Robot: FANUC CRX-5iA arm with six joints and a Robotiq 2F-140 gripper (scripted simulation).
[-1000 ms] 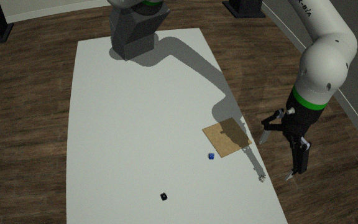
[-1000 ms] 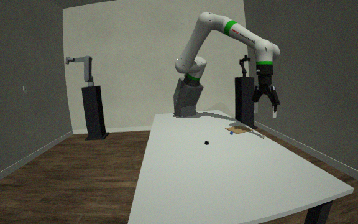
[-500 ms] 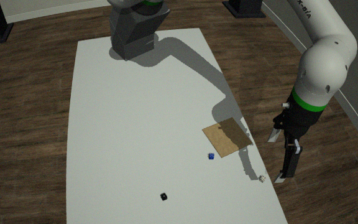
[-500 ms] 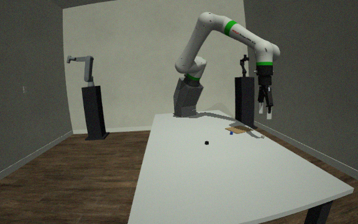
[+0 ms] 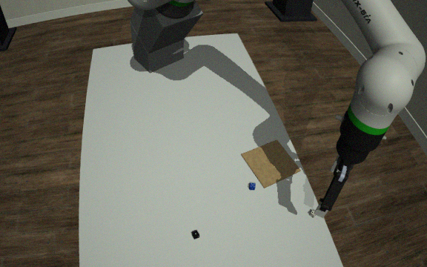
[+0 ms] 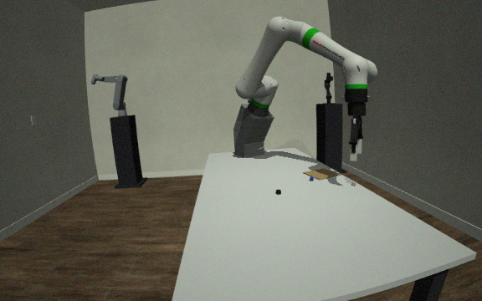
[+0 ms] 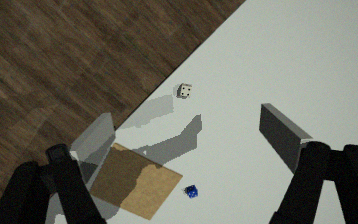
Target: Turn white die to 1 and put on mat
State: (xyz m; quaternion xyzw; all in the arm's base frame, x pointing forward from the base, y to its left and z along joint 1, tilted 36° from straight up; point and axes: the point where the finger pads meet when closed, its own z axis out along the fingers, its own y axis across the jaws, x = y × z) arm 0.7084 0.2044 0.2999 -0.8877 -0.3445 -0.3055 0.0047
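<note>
The white die lies 13 cm below my hand. From my hand the other things lie so: blue die 14 cm behind, 15 cm to the right, 13 cm below; then black die 3 cm behind, 34 cm to the right, 13 cm below; then brown mat 21 cm behind, 6 cm to the right, 14 cm below.
</note>
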